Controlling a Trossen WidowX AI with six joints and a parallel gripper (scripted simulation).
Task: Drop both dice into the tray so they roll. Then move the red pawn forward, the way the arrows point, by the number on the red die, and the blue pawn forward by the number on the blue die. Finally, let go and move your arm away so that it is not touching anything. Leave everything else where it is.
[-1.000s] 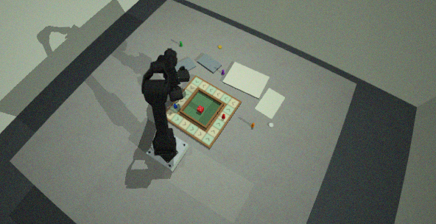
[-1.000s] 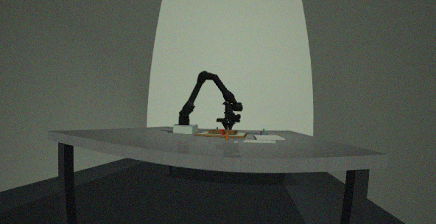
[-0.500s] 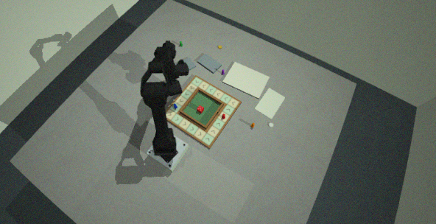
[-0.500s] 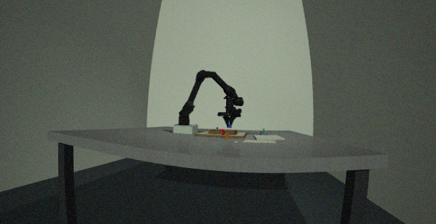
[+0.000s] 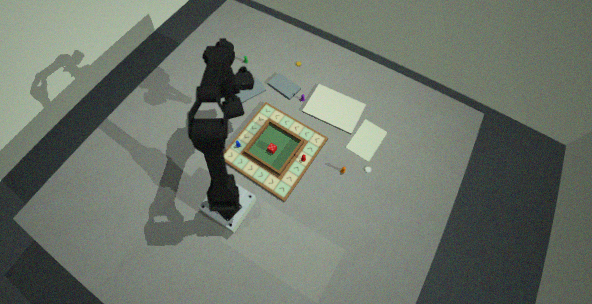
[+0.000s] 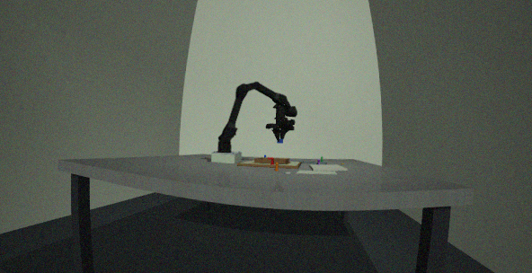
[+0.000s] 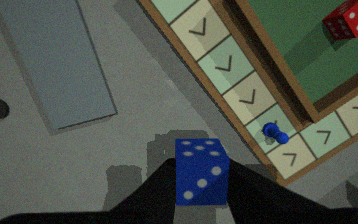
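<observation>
Right now my gripper tip is 50 mm short of the red pawn, 280 mm to the left of it and 100 mm above it. The rest, counted from my gripper tip: green tray: 20 mm ahead, 180 mm to the right, 120 mm below; blue pawn: 70 mm behind, 70 mm to the right, 100 mm below; purple pawn: 250 mm ahead, 110 mm to the right, 110 mm below.
</observation>
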